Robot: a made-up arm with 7 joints. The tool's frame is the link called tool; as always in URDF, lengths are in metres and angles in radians. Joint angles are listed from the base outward.
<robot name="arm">
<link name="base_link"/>
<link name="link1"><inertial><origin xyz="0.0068 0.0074 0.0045"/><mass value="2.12"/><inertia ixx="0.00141" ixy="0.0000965" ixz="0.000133" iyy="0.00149" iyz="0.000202" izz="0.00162"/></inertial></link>
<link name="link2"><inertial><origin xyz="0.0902 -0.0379 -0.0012"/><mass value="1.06"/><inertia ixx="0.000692" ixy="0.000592" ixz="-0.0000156" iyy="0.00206" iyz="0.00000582" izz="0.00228"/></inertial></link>
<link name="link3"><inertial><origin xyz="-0.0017 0.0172 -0.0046"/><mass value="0.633"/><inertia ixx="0.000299" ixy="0" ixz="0" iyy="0.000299" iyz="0" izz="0.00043"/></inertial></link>
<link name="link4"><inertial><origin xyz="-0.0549 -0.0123 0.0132"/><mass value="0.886"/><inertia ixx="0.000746" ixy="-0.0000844" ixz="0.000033" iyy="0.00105" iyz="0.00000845" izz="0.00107"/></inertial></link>
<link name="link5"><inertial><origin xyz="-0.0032 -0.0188 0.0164"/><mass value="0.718"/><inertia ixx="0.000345" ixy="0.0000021" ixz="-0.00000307" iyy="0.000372" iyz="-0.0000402" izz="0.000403"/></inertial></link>
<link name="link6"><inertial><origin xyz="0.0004 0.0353 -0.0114"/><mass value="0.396"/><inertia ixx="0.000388" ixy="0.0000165" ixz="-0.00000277" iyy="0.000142" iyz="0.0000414" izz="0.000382"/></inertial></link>
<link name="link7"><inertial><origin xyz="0.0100 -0.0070 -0.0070"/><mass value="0.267"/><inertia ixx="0.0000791" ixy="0" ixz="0" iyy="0.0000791" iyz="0" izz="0.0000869"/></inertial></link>
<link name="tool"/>
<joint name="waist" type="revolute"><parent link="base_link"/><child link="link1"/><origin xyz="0.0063 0.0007 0.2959" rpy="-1.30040 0.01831 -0.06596"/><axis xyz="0 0 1"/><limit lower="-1.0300" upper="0.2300"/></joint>
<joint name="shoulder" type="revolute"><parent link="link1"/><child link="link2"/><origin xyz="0.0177 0.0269 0.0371" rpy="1.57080 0.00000 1.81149"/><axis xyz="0 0 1"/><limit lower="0.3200" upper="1.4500"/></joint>
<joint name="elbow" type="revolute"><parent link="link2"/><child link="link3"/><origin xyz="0.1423 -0.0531 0.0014" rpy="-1.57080 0.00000 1.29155"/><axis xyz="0 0 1"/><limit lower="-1.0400" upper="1.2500"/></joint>
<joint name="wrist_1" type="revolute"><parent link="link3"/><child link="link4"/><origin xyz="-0.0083 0.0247 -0.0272" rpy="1.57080 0.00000 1.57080"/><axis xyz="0 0 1"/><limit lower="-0.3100" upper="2.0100"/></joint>
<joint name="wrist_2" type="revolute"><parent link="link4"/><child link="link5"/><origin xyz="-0.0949 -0.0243 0.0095" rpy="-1.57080 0.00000 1.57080"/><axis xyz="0 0 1"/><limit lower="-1.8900" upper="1.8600"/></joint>
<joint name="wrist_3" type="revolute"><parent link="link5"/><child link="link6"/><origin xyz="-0.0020 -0.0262 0.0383" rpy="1.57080 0.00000 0.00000"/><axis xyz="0 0 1"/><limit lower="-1.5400" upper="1.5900"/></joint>
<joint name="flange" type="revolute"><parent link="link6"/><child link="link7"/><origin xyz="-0.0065 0.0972 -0.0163" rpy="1.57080 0.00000 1.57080"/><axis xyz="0 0 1"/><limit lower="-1.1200" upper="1.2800"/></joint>
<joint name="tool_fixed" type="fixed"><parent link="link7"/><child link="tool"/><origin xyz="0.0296 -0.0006 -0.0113" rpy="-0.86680 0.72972 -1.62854"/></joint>
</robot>
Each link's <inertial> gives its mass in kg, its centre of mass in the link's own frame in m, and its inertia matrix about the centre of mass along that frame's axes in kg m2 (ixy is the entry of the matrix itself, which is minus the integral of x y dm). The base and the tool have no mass. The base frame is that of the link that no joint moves.
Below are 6 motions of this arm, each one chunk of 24 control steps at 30 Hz.
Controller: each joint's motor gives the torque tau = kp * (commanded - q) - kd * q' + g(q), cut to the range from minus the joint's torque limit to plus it. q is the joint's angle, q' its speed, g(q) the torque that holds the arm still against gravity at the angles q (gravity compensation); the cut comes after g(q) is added. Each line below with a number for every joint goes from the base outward.
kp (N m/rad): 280 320 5.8 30 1.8 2.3 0.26
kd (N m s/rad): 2.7 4 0.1 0.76 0.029 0.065 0.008
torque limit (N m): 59 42 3.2 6.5 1 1.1 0.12
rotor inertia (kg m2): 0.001 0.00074 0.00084 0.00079 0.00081 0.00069 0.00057
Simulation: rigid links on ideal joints. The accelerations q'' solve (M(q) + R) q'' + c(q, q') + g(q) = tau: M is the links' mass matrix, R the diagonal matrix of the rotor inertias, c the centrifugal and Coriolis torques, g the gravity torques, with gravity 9.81 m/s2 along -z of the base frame. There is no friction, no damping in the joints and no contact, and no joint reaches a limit. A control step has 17 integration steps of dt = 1/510 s. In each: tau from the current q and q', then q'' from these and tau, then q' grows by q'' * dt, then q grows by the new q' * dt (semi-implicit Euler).
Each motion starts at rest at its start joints. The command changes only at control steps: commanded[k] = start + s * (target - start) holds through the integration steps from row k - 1 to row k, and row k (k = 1, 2, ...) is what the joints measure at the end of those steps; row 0 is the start. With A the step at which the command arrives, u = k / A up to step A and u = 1 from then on. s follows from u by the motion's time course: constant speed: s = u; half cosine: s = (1 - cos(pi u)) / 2; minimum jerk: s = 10 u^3 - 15 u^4 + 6 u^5; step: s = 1 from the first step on.
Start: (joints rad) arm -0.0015 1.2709 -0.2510 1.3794 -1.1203 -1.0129 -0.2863
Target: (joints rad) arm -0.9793 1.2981 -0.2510 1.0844 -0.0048 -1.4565 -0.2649
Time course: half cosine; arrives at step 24
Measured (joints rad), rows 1 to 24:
1: -0.0056 1.2711 -0.2484 1.3812 -1.1194 -1.0109 -0.2880
2: -0.0183 1.2716 -0.2415 1.3831 -1.1203 -1.0063 -0.2919
3: -0.0398 1.2724 -0.2331 1.3807 -1.1219 -1.0038 -0.2935
4: -0.0693 1.2730 -0.2255 1.3734 -1.1125 -1.0083 -0.2890
5: -0.1060 1.2736 -0.2202 1.3622 -1.0820 -1.0200 -0.2794
6: -0.1494 1.2746 -0.2199 1.3476 -1.0292 -1.0370 -0.2688
7: -0.1988 1.2761 -0.2251 1.3299 -0.9585 -1.0576 -0.2618
8: -0.2532 1.2777 -0.2339 1.3098 -0.8755 -1.0809 -0.2610
9: -0.3117 1.2793 -0.2431 1.2882 -0.7857 -1.1071 -0.2664
10: -0.3730 1.2807 -0.2505 1.2660 -0.6949 -1.1360 -0.2758
11: -0.4363 1.2822 -0.2553 1.2441 -0.6078 -1.1673 -0.2857
12: -0.5004 1.2839 -0.2580 1.2228 -0.5272 -1.2004 -0.2925
13: -0.5644 1.2858 -0.2588 1.2023 -0.4540 -1.2341 -0.2935
14: -0.6271 1.2878 -0.2579 1.1827 -0.3871 -1.2675 -0.2882
15: -0.6874 1.2897 -0.2561 1.1641 -0.3249 -1.2996 -0.2780
16: -0.7445 1.2915 -0.2541 1.1464 -0.2663 -1.3300 -0.2655
17: -0.7972 1.2932 -0.2526 1.1301 -0.2106 -1.3583 -0.2538
18: -0.8447 1.2947 -0.2518 1.1152 -0.1582 -1.3843 -0.2451
19: -0.8861 1.2959 -0.2519 1.1023 -0.1103 -1.4076 -0.2403
20: -0.9207 1.2969 -0.2524 1.0914 -0.0684 -1.4277 -0.2394
21: -0.9479 1.2976 -0.2531 1.0830 -0.0343 -1.4442 -0.2413
22: -0.9673 1.2981 -0.2538 1.0771 -0.0095 -1.4566 -0.2445
23: -0.9785 1.2983 -0.2541 1.0739 0.0051 -1.4647 -0.2476
24: -0.9815 1.2983 -0.2541 1.0733 0.0090 -1.4686 -0.2495

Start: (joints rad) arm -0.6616 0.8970 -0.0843 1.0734 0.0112 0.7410 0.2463
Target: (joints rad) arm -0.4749 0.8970 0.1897 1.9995 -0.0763 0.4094 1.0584
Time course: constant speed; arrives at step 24
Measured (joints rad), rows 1 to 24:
1: -0.6583 0.8966 -0.0839 1.0868 0.0224 0.7107 0.2479
2: -0.6496 0.8966 -0.0767 1.1174 0.0407 0.6579 0.2634
3: -0.6395 0.8974 -0.0623 1.1595 0.0468 0.6228 0.3021
4: -0.6300 0.8980 -0.0467 1.2057 0.0330 0.6226 0.3587
5: -0.6208 0.8978 -0.0320 1.2523 0.0086 0.6439 0.4180
6: -0.6118 0.8973 -0.0158 1.2981 -0.0150 0.6662 0.4665
7: -0.6032 0.8969 0.0011 1.3418 -0.0325 0.6772 0.4995
8: -0.5953 0.8966 0.0159 1.3825 -0.0428 0.6734 0.5206
9: -0.5880 0.8965 0.0279 1.4199 -0.0460 0.6564 0.5371
10: -0.5812 0.8966 0.0375 1.4550 -0.0431 0.6300 0.5565
11: -0.5742 0.8968 0.0453 1.4894 -0.0367 0.5996 0.5837
12: -0.5670 0.8970 0.0522 1.5245 -0.0299 0.5707 0.6198
13: -0.5594 0.8973 0.0593 1.5610 -0.0256 0.5473 0.6626
14: -0.5515 0.8975 0.0676 1.5992 -0.0254 0.5309 0.7081
15: -0.5433 0.8976 0.0777 1.6387 -0.0296 0.5205 0.7518
16: -0.5351 0.8975 0.0898 1.6791 -0.0370 0.5138 0.7908
17: -0.5270 0.8973 0.1034 1.7197 -0.0460 0.5080 0.8243
18: -0.5190 0.8971 0.1180 1.7599 -0.0550 0.5008 0.8533
19: -0.5112 0.8969 0.1328 1.7993 -0.0627 0.4907 0.8801
20: -0.5036 0.8968 0.1471 1.8379 -0.0687 0.4775 0.9070
21: -0.4960 0.8967 0.1605 1.8759 -0.0728 0.4616 0.9358
22: -0.4884 0.8966 0.1727 1.9136 -0.0755 0.4443 0.9674
23: -0.4808 0.8967 0.1835 1.9513 -0.0772 0.4269 1.0015
24: -0.4730 0.8967 0.1932 1.9893 -0.0788 0.4104 1.0376

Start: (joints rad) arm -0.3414 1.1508 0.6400 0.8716 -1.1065 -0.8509 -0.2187
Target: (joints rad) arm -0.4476 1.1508 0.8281 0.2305 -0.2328 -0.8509 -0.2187
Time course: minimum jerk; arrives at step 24
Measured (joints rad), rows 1 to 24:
1: -0.3414 1.1508 0.6402 0.8714 -1.1064 -0.8508 -0.2187
2: -0.3418 1.1506 0.6416 0.8702 -1.1058 -0.8498 -0.2185
3: -0.3428 1.1503 0.6452 0.8663 -1.1037 -0.8477 -0.2177
4: -0.3448 1.1499 0.6511 0.8579 -1.0977 -0.8444 -0.2157
5: -0.3479 1.1495 0.6590 0.8433 -1.0840 -0.8409 -0.2118
6: -0.3522 1.1494 0.6681 0.8216 -1.0583 -0.8379 -0.2064
7: -0.3577 1.1494 0.6776 0.7924 -1.0181 -0.8357 -0.2008
8: -0.3643 1.1497 0.6871 0.7561 -0.9634 -0.8344 -0.1968
9: -0.3717 1.1501 0.6964 0.7136 -0.8967 -0.8338 -0.1958
10: -0.3798 1.1505 0.7056 0.6662 -0.8218 -0.8340 -0.1985
11: -0.3883 1.1509 0.7150 0.6157 -0.7429 -0.8353 -0.2043
12: -0.3969 1.1512 0.7251 0.5636 -0.6637 -0.8379 -0.2116
13: -0.4053 1.1514 0.7362 0.5116 -0.5872 -0.8417 -0.2186
14: -0.4134 1.1515 0.7486 0.4611 -0.5154 -0.8463 -0.2236
15: -0.4209 1.1516 0.7620 0.4133 -0.4496 -0.8514 -0.2257
16: -0.4277 1.1517 0.7760 0.3694 -0.3908 -0.8567 -0.2250
17: -0.4336 1.1518 0.7900 0.3303 -0.3400 -0.8619 -0.2222
18: -0.4385 1.1519 0.8029 0.2969 -0.2978 -0.8668 -0.2184
19: -0.4423 1.1519 0.8140 0.2699 -0.2650 -0.8707 -0.2147
20: -0.4451 1.1518 0.8226 0.2496 -0.2417 -0.8732 -0.2120
21: -0.4469 1.1517 0.8282 0.2360 -0.2275 -0.8740 -0.2107
22: -0.4477 1.1516 0.8309 0.2285 -0.2214 -0.8727 -0.2108
23: -0.4479 1.1514 0.8313 0.2260 -0.2217 -0.8692 -0.2121
24: -0.4478 1.1511 0.8301 0.2270 -0.2261 -0.8637 -0.2142

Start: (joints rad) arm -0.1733 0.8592 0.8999 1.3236 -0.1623 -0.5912 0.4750
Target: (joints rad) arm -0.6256 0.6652 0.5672 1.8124 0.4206 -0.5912 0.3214
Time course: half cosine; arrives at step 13
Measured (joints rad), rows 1 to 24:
1: -0.1782 0.8579 0.8907 1.3291 -0.1692 -0.5959 0.4811
2: -0.1964 0.8514 0.8676 1.3463 -0.1780 -0.6071 0.5012
3: -0.2304 0.8373 0.8433 1.3754 -0.1607 -0.6163 0.5290
4: -0.2761 0.8173 0.8229 1.4154 -0.1024 -0.6153 0.5466
5: -0.3282 0.7941 0.7979 1.4647 -0.0149 -0.6035 0.5387
6: -0.3832 0.7698 0.7640 1.5209 0.0842 -0.5870 0.5005
7: -0.4385 0.7455 0.7268 1.5803 0.1819 -0.5734 0.4393
8: -0.4916 0.7224 0.6936 1.6388 0.2697 -0.5676 0.3705
9: -0.5397 0.7014 0.6686 1.6924 0.3439 -0.5709 0.3102
10: -0.5802 0.6839 0.6526 1.7377 0.4055 -0.5825 0.2684
11: -0.6105 0.6707 0.6442 1.7722 0.4555 -0.5997 0.2473
12: -0.6287 0.6626 0.6420 1.7945 0.4923 -0.6189 0.2425
13: -0.6336 0.6601 0.6449 1.8037 0.5116 -0.6358 0.2468
14: -0.6306 0.6611 0.6347 1.8067 0.4981 -0.6443 0.2578
15: -0.6270 0.6632 0.6021 1.8100 0.4526 -0.6354 0.2762
16: -0.6242 0.6658 0.5635 1.8128 0.4041 -0.6091 0.3020
17: -0.6225 0.6677 0.5328 1.8149 0.3759 -0.5782 0.3325
18: -0.6220 0.6683 0.5184 1.8166 0.3751 -0.5561 0.3596
19: -0.6225 0.6676 0.5228 1.8173 0.3927 -0.5485 0.3733
20: -0.6239 0.6662 0.5418 1.8168 0.4136 -0.5549 0.3686
21: -0.6255 0.6647 0.5666 1.8154 0.4282 -0.5710 0.3484
22: -0.6269 0.6636 0.5874 1.8135 0.4352 -0.5904 0.3220
23: -0.6277 0.6634 0.5974 1.8116 0.4368 -0.6067 0.2999
24: -0.6277 0.6638 0.5949 1.8099 0.4350 -0.6157 0.2891

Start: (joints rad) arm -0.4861 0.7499 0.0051 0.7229 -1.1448 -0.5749 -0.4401
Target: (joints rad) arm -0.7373 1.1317 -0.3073 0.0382 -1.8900 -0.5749 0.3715
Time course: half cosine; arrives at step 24
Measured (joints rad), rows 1 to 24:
1: -0.4866 0.7513 0.0024 0.7223 -1.1502 -0.5736 -0.4401
2: -0.4889 0.7560 -0.0050 0.7192 -1.1677 -0.5679 -0.4388
3: -0.4938 0.7643 -0.0145 0.7108 -1.1952 -0.5575 -0.4321
4: -0.5014 0.7757 -0.0248 0.6949 -1.2255 -0.5480 -0.4152
5: -0.5114 0.7900 -0.0367 0.6713 -1.2536 -0.5445 -0.3864
6: -0.5234 0.8071 -0.0502 0.6407 -1.2791 -0.5472 -0.3474
7: -0.5370 0.8265 -0.0642 0.6046 -1.3052 -0.5534 -0.3021
8: -0.5518 0.8478 -0.0780 0.5649 -1.3361 -0.5606 -0.2540
9: -0.5673 0.8707 -0.0919 0.5230 -1.3741 -0.5675 -0.2051
10: -0.5833 0.8946 -0.1064 0.4801 -1.4188 -0.5731 -0.1555
11: -0.5996 0.9194 -0.1219 0.4364 -1.4678 -0.5774 -0.1045
12: -0.6161 0.9444 -0.1385 0.3921 -1.5179 -0.5803 -0.0513
13: -0.6327 0.9694 -0.1563 0.3474 -1.5665 -0.5821 0.0036
14: -0.6490 0.9938 -0.1747 0.3025 -1.6119 -0.5828 0.0584
15: -0.6646 1.0173 -0.1929 0.2584 -1.6539 -0.5824 0.1108
16: -0.6794 1.0395 -0.2104 0.2162 -1.6934 -0.5813 0.1587
17: -0.6929 1.0601 -0.2267 0.1770 -1.7308 -0.5799 0.2012
18: -0.7049 1.0786 -0.2416 0.1416 -1.7661 -0.5787 0.2385
19: -0.7153 1.0947 -0.2550 0.1107 -1.7985 -0.5778 0.2715
20: -0.7239 1.1082 -0.2665 0.0845 -1.8264 -0.5772 0.3008
21: -0.7307 1.1189 -0.2762 0.0634 -1.8489 -0.5767 0.3263
22: -0.7355 1.1265 -0.2837 0.0475 -1.8650 -0.5759 0.3470
23: -0.7382 1.1310 -0.2888 0.0373 -1.8746 -0.5750 0.3618
24: -0.7387 1.1322 -0.2914 0.0327 -1.8777 -0.5740 0.3695

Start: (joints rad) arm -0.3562 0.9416 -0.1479 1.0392 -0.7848 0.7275 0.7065
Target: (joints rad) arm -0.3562 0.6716 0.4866 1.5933 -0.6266 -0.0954 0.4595
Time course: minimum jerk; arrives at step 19
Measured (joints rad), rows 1 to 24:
1: -0.3563 0.9413 -0.1474 1.0396 -0.7839 0.7268 0.7064
2: -0.3566 0.9393 -0.1438 1.0427 -0.7784 0.7214 0.7056
3: -0.3571 0.9339 -0.1330 1.0510 -0.7654 0.7057 0.7038
4: -0.3574 0.9241 -0.1122 1.0669 -0.7476 0.6758 0.7008
5: -0.3575 0.9099 -0.0805 1.0917 -0.7307 0.6310 0.6958
6: -0.3575 0.8917 -0.0384 1.1256 -0.7179 0.5728 0.6865
7: -0.3573 0.8697 0.0125 1.1674 -0.7096 0.5045 0.6707
8: -0.3570 0.8449 0.0703 1.2157 -0.7039 0.4296 0.6473
9: -0.3566 0.8183 0.1331 1.2688 -0.6981 0.3520 0.6175
10: -0.3560 0.7911 0.1981 1.3246 -0.6904 0.2751 0.5846
11: -0.3554 0.7646 0.2628 1.3810 -0.6807 0.2024 0.5531
12: -0.3546 0.7397 0.3246 1.4354 -0.6714 0.1374 0.5266
13: -0.3540 0.7175 0.3816 1.4853 -0.6648 0.0829 0.5067
14: -0.3537 0.6989 0.4323 1.5283 -0.6622 0.0401 0.4924
15: -0.3537 0.6844 0.4746 1.5627 -0.6626 0.0090 0.4819
16: -0.3540 0.6745 0.5063 1.5871 -0.6641 -0.0119 0.4733
17: -0.3545 0.6690 0.5254 1.6013 -0.6648 -0.0250 0.4658
18: -0.3552 0.6674 0.5304 1.6063 -0.6627 -0.0343 0.4592
19: -0.3558 0.6684 0.5218 1.6044 -0.6555 -0.0452 0.4541
20: -0.3562 0.6704 0.5032 1.5993 -0.6416 -0.0631 0.4517
21: -0.3562 0.6722 0.4824 1.5939 -0.6235 -0.0874 0.4528
22: -0.3562 0.6736 0.4668 1.5898 -0.6087 -0.1112 0.4575
23: -0.3564 0.6741 0.4605 1.5874 -0.6031 -0.1272 0.4636
24: -0.3566 0.6737 0.4641 1.5866 -0.6066 -0.1317 0.4680

